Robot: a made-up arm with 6 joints. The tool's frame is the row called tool.
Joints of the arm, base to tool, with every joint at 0 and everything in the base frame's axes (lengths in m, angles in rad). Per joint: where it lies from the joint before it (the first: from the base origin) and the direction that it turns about. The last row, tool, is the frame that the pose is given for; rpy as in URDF.
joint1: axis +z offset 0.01 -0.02 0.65
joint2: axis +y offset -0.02 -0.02 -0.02
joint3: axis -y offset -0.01 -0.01 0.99
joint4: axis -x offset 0 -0.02 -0.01
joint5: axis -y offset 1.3 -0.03 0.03
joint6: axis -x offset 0.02 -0.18 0
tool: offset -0.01 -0.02 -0.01 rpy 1.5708 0 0
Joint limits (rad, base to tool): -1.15..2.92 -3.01..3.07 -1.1..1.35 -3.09..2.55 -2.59..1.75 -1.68..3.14
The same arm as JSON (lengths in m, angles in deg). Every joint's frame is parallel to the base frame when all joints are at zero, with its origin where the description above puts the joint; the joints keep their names.
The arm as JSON. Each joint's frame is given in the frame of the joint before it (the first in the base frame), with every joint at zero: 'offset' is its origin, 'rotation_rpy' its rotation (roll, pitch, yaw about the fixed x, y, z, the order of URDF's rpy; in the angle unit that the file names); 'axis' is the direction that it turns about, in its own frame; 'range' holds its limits. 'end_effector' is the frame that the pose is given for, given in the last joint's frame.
{"length_unit": "m", "angle_unit": "deg", "chain": [{"id": "joint1", "offset": [0.01, -0.02, 0.65], "rotation_rpy": [0.0, 0.0, 0.0], "axis": "+z", "range": [-65.89, 167.3]}, {"id": "joint2", "offset": [-0.02, -0.02, -0.02], "rotation_rpy": [0.0, 0.0, 0.0], "axis": "+y", "range": [-172.46, 175.9]}, {"id": "joint3", "offset": [-0.01, -0.01, 0.99], "rotation_rpy": [0.0, 0.0, 0.0], "axis": "-y", "range": [-63.03, 77.35]}, {"id": "joint4", "offset": [0.0, -0.02, -0.01], "rotation_rpy": [0.0, 0.0, 0.0], "axis": "-x", "range": [-177.04, 146.1]}, {"id": "joint5", "offset": [1.3, -0.03, 0.03], "rotation_rpy": [0.0, 0.0, 0.0], "axis": "-y", "range": [-148.4, 100.27]}, {"id": "joint6", "offset": [0.02, -0.18, 0.0], "rotation_rpy": [0.0, 0.0, 0.0], "axis": "-x", "range": [-96.26, 179.91]}], "end_effector": {"offset": [-0.01, -0.02, -0.01], "rotation_rpy": [90.0, 0.0, 0.0]}}
